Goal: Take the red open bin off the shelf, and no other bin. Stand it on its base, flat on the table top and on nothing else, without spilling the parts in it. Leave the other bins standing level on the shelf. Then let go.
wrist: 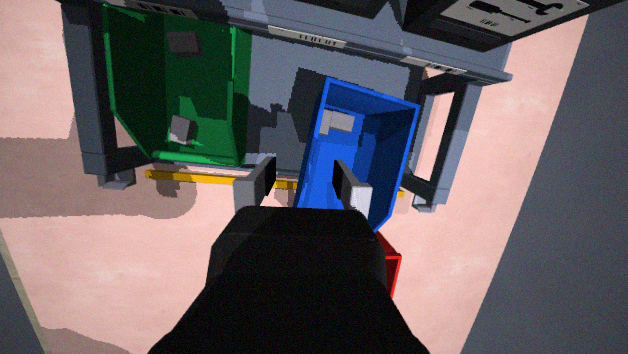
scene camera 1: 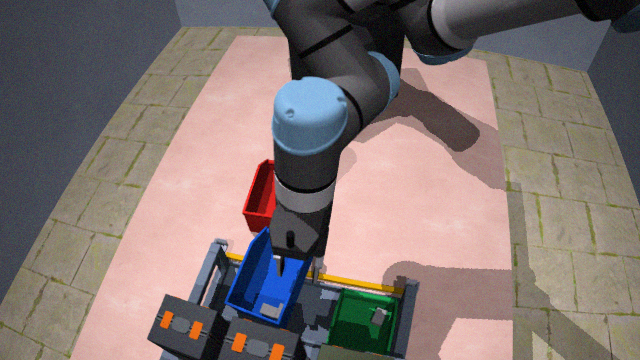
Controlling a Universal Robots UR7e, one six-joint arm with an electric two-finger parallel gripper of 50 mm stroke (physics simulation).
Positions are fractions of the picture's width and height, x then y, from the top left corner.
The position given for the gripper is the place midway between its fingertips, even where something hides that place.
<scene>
In view: the gripper (wrist: 0.48, 0.48), a red open bin (scene camera 1: 0.41, 0.57), a blue bin (scene camera 1: 0.40, 0.78), a yellow bar (wrist: 0.24, 0.49) and a green bin (scene camera 1: 0.55, 0.90).
The blue bin also shows in the wrist view (wrist: 0.60, 0.43). The green bin also shows in the wrist view (wrist: 0.23, 0.24).
</scene>
